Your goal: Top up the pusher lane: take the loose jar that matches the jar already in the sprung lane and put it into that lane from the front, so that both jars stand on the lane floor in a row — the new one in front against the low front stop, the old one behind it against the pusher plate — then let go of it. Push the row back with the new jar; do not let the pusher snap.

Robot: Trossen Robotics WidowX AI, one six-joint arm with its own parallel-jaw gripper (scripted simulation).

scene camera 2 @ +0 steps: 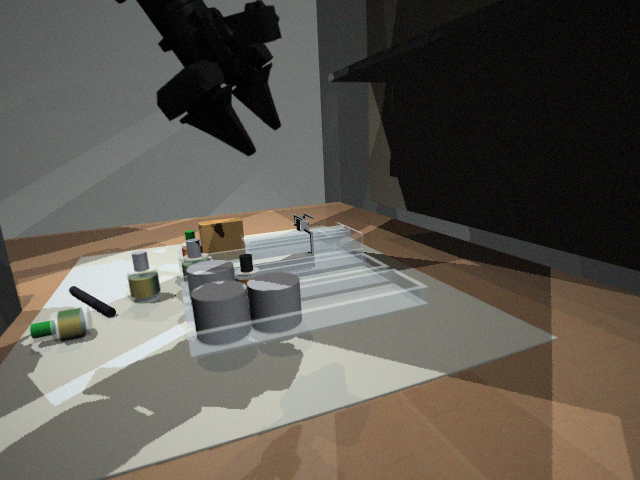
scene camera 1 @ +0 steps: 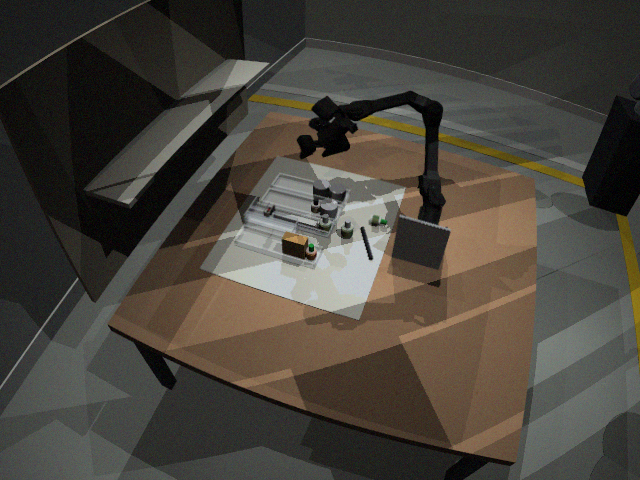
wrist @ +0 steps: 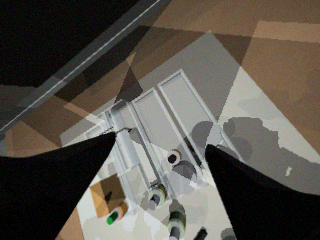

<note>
My gripper is open, holding nothing. I also see a brown box and a clear rack.
My gripper is seen too in scene camera 1 and in the wrist view.
</note>
